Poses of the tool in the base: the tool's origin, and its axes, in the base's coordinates. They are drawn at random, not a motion.
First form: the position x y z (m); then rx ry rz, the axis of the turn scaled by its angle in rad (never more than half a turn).
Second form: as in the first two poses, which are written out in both.
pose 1, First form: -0.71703 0.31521 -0.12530 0.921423 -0.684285 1.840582
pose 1, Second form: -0.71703 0.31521 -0.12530 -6.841 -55.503 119.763
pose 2, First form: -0.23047 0.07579 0.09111 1.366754 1.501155 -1.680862
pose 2, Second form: -0.23047 0.07579 0.09111 -104.644 63.636 146.571
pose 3, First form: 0.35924 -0.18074 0.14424 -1.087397 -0.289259 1.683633
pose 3, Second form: 0.35924 -0.18074 0.14424 -49.616 30.930 91.597
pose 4, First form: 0.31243 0.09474 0.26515 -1.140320 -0.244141 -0.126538
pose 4, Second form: 0.31243 0.09474 0.26515 -65.913 -14.840 1.452
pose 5, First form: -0.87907 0.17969 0.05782 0.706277 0.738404 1.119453
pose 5, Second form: -0.87907 0.17969 0.05782 54.682 9.279 74.709
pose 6, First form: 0.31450 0.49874 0.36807 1.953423 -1.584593 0.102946
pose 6, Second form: 0.31450 0.49874 0.36807 153.284 -25.173 -72.027
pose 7, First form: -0.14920 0.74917 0.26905 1.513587 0.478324 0.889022
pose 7, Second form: -0.14920 0.74917 0.26905 86.950 -14.578 50.442
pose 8, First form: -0.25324 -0.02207 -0.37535 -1.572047 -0.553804 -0.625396
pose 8, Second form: -0.25324 -0.02207 -0.37535 -94.595 -42.766 -0.922
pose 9, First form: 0.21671 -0.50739 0.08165 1.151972 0.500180 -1.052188
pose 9, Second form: 0.21671 -0.50739 0.08165 52.863 51.872 -41.808
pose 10, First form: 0.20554 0.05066 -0.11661 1.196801 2.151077 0.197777
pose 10, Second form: 0.20554 0.05066 -0.11661 151.077 28.238 114.396
